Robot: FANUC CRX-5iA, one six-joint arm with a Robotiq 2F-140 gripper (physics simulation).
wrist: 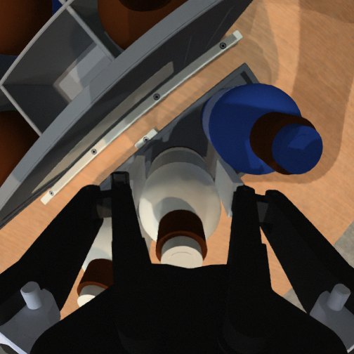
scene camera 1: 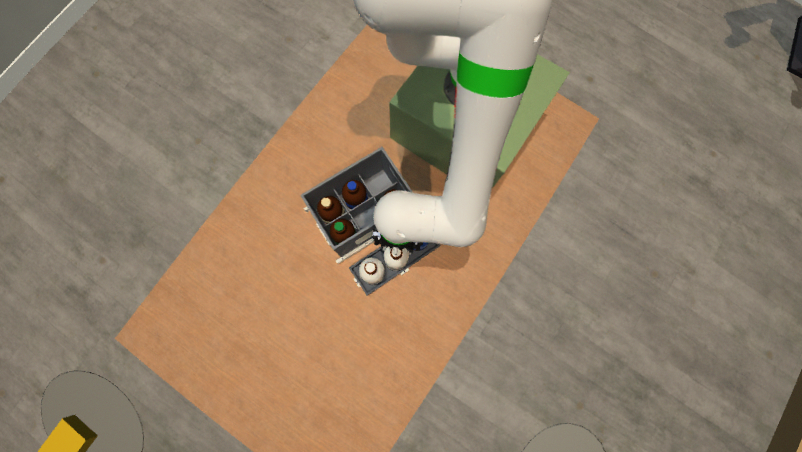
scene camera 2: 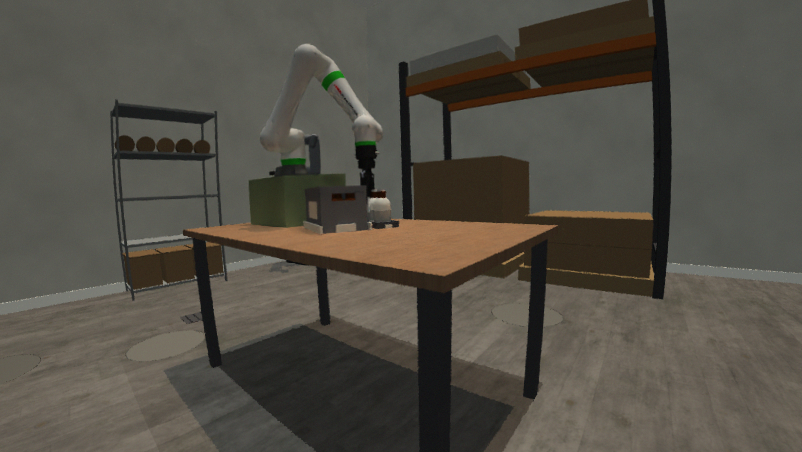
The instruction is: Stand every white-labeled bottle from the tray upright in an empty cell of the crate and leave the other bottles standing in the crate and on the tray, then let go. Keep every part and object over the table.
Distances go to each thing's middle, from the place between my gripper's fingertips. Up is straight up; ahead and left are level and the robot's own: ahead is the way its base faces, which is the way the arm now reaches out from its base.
The blue-labeled bottle point(wrist: 257, 128) lies 60 mm behind my hand, 40 mm to the left of it and 20 mm above it.
